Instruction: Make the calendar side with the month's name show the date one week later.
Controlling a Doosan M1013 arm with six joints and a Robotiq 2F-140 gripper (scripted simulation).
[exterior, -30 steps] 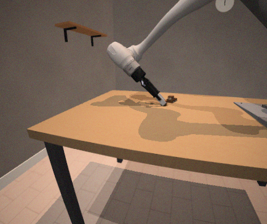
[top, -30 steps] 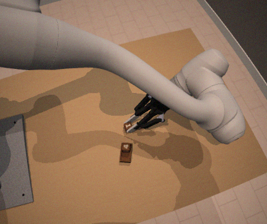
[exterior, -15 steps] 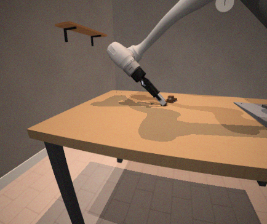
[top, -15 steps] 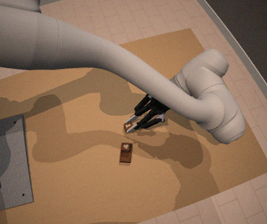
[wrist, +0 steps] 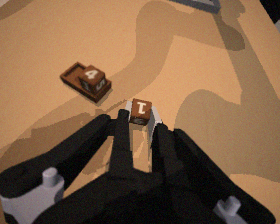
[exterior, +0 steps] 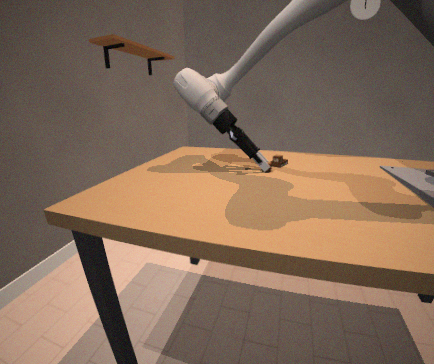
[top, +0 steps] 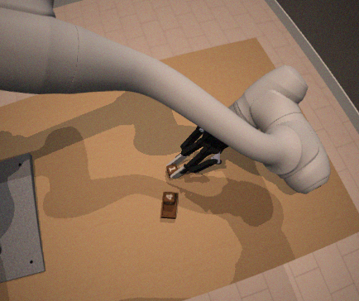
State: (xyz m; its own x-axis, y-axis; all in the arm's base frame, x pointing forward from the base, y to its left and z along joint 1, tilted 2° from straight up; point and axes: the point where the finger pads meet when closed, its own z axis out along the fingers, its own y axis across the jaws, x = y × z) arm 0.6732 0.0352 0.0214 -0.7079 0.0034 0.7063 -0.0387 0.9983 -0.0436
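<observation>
The cube is 20 mm below my hand and 20 mm behind it. Also, from my hand: tray: 100 mm to the right, 60 mm behind, 30 mm below.
</observation>
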